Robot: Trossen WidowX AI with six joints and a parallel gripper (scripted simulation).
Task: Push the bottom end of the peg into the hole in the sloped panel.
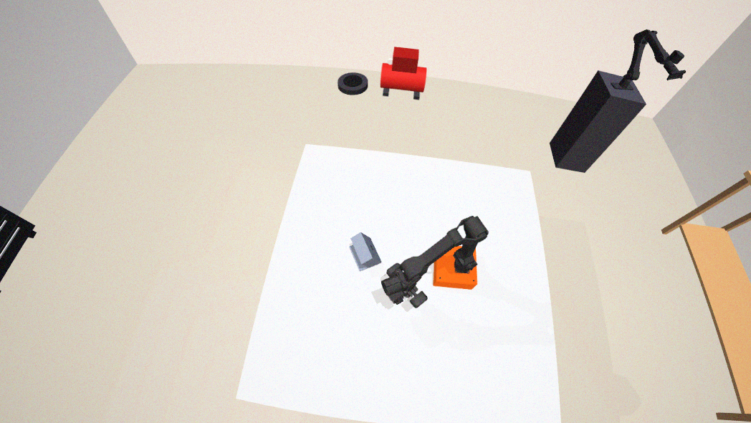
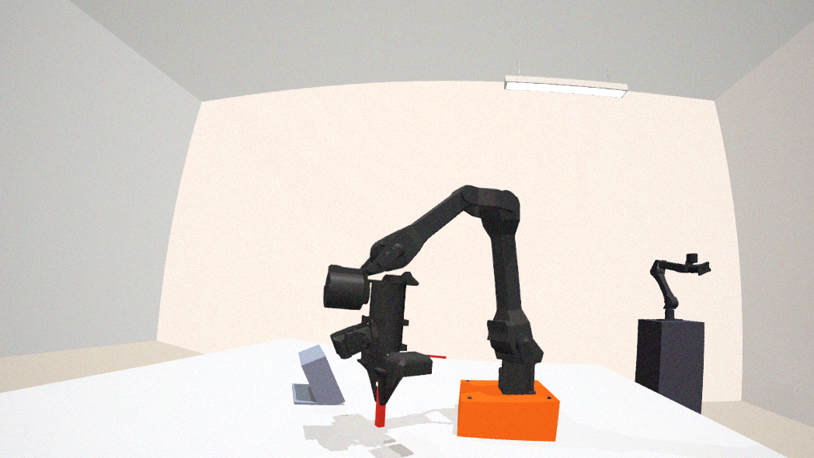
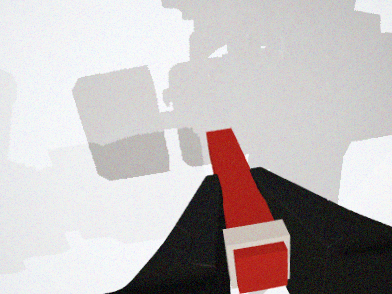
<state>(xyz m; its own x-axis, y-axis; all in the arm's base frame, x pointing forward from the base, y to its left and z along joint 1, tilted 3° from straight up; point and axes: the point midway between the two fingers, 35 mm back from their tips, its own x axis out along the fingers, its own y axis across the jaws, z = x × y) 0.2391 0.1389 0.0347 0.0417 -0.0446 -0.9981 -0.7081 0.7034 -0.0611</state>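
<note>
The panel lies 18 cm ahead of my gripper tip, 16 cm to the right of it and 2 cm below it. Also, from my gripper tip: peg: 2 cm above.
</note>
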